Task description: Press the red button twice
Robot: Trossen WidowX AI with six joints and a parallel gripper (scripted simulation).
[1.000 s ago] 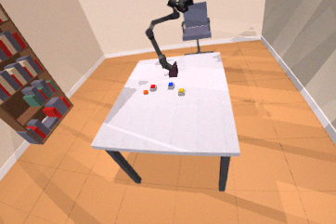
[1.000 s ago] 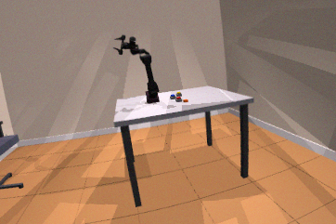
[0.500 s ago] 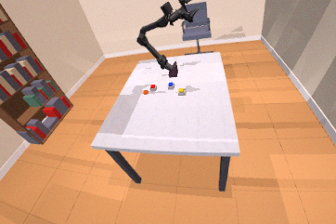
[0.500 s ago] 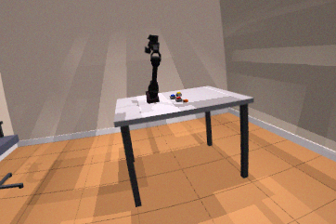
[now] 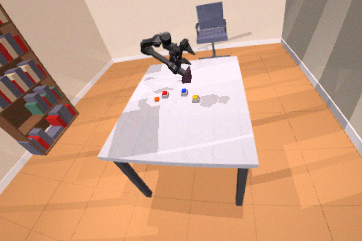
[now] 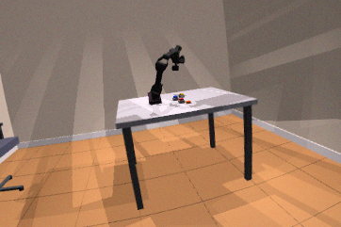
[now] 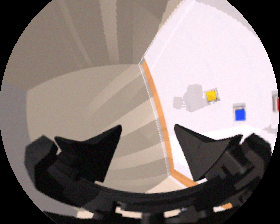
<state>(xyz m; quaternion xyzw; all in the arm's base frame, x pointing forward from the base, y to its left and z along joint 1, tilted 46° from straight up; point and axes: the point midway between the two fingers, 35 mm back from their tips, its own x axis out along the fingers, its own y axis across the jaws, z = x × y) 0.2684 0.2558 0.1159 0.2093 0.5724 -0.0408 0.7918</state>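
Now: gripper tip 80 mm past the red button, 270 mm to the left of it and 280 mm above it. Also, from my gripper tip: orange block: 40 mm behind, 330 mm to the right, 300 mm below; blue button: 90 mm behind, 120 mm to the right, 280 mm below; yellow button: 30 mm to the right, 280 mm below.
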